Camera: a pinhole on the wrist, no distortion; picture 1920 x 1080 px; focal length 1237.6 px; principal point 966.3 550.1 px. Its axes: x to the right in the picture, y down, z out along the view. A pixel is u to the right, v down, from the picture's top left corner.
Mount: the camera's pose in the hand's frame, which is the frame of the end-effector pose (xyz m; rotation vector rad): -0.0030 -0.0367 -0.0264 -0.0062 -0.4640 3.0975
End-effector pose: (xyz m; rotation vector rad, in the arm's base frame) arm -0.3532 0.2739 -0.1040 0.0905 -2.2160 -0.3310
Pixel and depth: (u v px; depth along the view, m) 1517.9 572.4 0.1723
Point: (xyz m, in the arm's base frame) -0.4152 0.2306 -0.2702
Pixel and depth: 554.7 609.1 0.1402
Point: -0.4669 0.2065 -0.1561
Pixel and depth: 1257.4 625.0 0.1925
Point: -0.4486 0.2146 -0.2600
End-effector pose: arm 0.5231 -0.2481 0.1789 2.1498 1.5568 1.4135
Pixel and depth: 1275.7 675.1 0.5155
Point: 0.6933 -0.0728 -0.2877
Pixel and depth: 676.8 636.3 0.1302
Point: 0.5378 -0.1513 0.0936
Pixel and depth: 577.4 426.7 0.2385
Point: 0.6221 -0.0716 0.0573
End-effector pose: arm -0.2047 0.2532 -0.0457 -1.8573 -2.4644 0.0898
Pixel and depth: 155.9 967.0 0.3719
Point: -0.5497 0.4038 -0.3147
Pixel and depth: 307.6 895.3 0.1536
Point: -0.3528 0.2923 -0.1430
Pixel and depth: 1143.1 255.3 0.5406
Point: -0.2917 0.1476 -0.5671
